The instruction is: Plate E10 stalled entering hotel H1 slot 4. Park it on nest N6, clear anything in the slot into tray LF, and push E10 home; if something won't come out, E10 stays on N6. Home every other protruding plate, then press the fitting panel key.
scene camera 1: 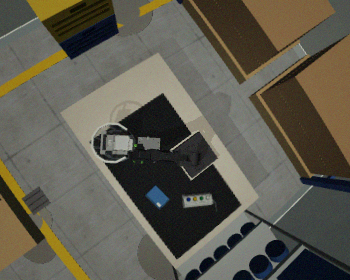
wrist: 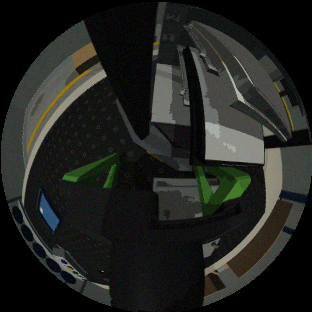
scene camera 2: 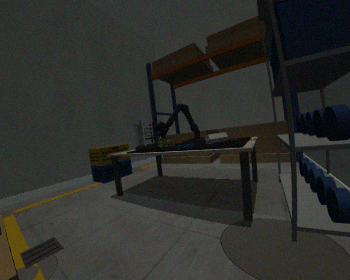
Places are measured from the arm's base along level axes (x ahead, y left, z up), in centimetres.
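Pixels of known places: gripper, fingertip midpoint: (wrist: 156, 156) (scene camera 2: 157, 144); arm's base at its link origin: (scene camera 2: 197, 139).
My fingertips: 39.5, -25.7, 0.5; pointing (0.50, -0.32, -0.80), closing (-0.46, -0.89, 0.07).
Ahead of a thing's pixels: the offset from my fingertips to its top centre, as dx, dy, dz. "*": to the spot under its first point. Level surfaces: height alone.
The plate hotel @(+6.0, -10.9, +26.6) (scene camera 1: 112, 143) (scene camera 2: 146, 133) stands at the table's left edge in the first scene view; slot labels 1 and 2 show at the top of the wrist view. Pale plates stick out of it, one low plate @(+2.0, -8.2, +7.7) (wrist: 234, 142) just beyond the right finger and another @(* +1.5, -3.2, +11.6) (wrist: 242, 70) above it. My gripper (scene camera 1: 136, 153) (wrist: 156, 156) is open and empty, in front of the hotel. A grey nest block @(-12.8, +0.6, +3.3) (scene camera 1: 150, 143) (wrist: 175, 197) lies below, near the right finger; its label is unreadable. The panel @(-25.1, +55.4, +4.1) (scene camera 1: 198, 200) (wrist: 70, 267) has coloured keys. Which plate is E10 is unclear.
A small blue tray @(-0.1, +37.8, -2.5) (scene camera 1: 157, 196) (wrist: 48, 212) lies on the black mat @(dz -4.3) (scene camera 1: 145, 215), near the panel. The arm's square base plate (scene camera 1: 210, 150) is on the table's far side. Yellow and blue crates (scene camera 1: 90, 37) (scene camera 2: 111, 162) stand on the floor beyond the table.
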